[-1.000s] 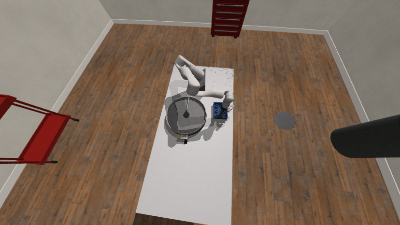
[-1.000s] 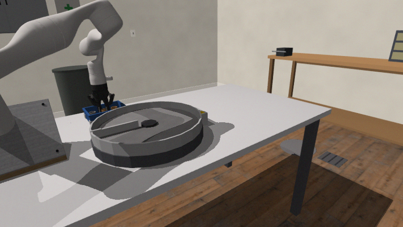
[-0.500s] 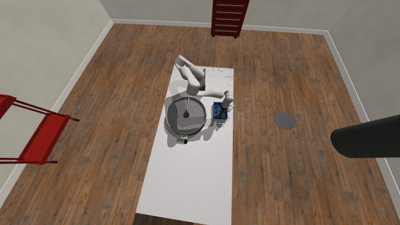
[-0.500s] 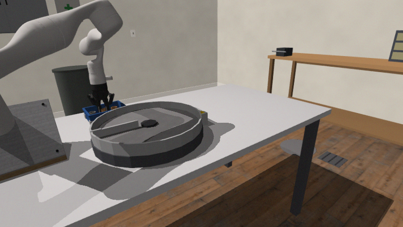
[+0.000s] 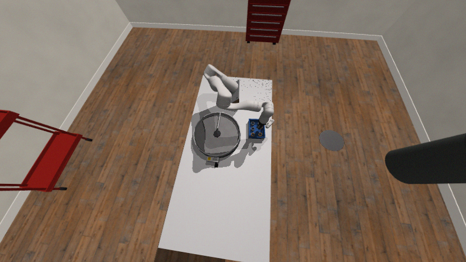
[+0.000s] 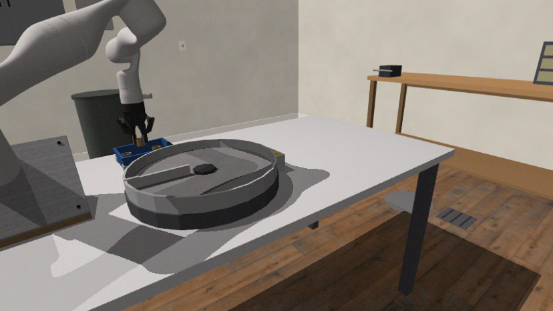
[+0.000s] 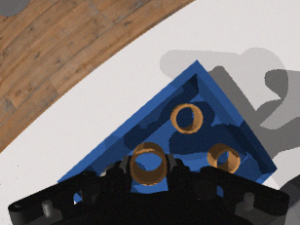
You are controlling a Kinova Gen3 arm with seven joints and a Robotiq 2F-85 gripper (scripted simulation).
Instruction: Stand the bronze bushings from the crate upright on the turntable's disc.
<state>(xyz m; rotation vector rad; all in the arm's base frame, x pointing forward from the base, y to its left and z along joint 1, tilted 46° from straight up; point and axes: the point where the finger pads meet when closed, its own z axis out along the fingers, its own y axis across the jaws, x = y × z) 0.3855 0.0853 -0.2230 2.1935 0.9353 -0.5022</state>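
Now: the blue crate 50 mm below my hand and 30 mm to the right of it. The rest, counted from my hand: grey turntable: 400 mm to the right, 50 mm ahead, 20 mm below.
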